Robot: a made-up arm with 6 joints.
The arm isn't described. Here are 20 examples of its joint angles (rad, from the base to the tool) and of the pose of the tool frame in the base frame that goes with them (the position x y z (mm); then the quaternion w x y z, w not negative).
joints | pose
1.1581 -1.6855 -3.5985 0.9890 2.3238 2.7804 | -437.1 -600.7 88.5 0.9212 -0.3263 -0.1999 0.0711
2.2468 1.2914 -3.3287 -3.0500 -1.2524 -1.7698 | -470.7 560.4 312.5 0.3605 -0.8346 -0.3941 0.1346
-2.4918 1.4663 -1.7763 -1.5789 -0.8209 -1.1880 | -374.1 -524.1 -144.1 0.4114 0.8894 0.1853 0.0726
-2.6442 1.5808 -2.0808 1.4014 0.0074 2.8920 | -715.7 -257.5 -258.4 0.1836 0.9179 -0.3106 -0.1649
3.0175 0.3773 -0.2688 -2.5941 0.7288 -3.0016 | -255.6 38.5 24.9 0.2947 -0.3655 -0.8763 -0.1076
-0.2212 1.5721 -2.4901 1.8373 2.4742 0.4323 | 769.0 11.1 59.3 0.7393 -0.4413 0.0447 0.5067
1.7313 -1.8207 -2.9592 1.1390 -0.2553 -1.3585 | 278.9 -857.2 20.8 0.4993 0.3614 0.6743 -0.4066
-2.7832 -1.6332 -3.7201 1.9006 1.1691 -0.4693 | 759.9 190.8 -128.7 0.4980 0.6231 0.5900 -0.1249
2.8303 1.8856 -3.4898 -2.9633 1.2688 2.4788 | -836.8 289.6 229.3 0.8792 -0.0631 -0.1467 -0.4488
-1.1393 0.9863 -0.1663 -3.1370 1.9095 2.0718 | 108.5 -237.7 -90.4 0.4639 0.8547 -0.0302 0.2309
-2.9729 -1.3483 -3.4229 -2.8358 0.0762 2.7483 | 903.7 121.5 382.6 0.6582 -0.1039 0.7448 0.0351
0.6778 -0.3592 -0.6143 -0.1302 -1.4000 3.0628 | 213.0 199.6 697.4 0.8799 -0.1972 0.3240 0.2861
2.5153 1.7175 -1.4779 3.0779 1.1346 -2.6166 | -358.7 252.7 -469.7 0.4330 -0.4699 -0.7693 -0.0017
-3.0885 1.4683 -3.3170 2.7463 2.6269 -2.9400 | -628.5 -101.7 506.2 0.7547 0.2262 0.5914 0.1717
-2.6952 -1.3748 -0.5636 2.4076 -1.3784 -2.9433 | 59.8 155.4 440.8 0.3579 0.0798 -0.8940 -0.2573
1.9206 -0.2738 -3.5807 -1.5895 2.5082 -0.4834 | 277.9 -223.4 827.3 0.3088 -0.8626 -0.2538 -0.3100
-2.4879 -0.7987 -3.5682 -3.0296 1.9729 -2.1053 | 560.3 455.2 461.9 0.0577 -0.1697 -0.9837 -0.0134
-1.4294 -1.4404 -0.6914 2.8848 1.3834 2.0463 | 20.0 87.2 799.7 0.9427 -0.1618 0.1482 0.2512
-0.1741 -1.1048 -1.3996 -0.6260 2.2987 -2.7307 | -89.2 -98.1 720.7 0.1215 0.4906 0.8406 -0.1946
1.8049 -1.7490 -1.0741 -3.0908 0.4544 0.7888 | 65.9 -284.8 763.9 0.2472 0.0414 -0.0547 0.9665
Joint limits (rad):
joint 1: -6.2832..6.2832
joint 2: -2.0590..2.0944
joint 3: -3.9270..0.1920
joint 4: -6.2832..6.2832
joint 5: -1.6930..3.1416
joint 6: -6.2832..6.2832
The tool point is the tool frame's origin. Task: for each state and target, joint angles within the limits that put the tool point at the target. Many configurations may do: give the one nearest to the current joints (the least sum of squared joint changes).
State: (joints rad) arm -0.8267 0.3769 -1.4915 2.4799 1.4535 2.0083
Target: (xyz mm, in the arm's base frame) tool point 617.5 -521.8 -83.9
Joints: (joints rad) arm -0.7822 1.2143 -1.6747 2.5438 1.3108 2.0083
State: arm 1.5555 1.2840 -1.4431 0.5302 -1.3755 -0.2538
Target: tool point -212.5 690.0 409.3
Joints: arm 1.9630 0.8662 -1.6376 0.4214 -1.4441 -0.2538
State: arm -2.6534 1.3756 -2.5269 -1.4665 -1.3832 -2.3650
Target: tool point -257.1 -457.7 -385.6
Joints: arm -2.4545 2.0944 -2.2851 -1.4750 -0.9121 -2.3650
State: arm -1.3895 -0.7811 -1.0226 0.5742 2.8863 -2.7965
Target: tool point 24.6 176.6 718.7
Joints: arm -1.1447 -0.9650 -1.6451 0.7033 2.9265 -2.7965
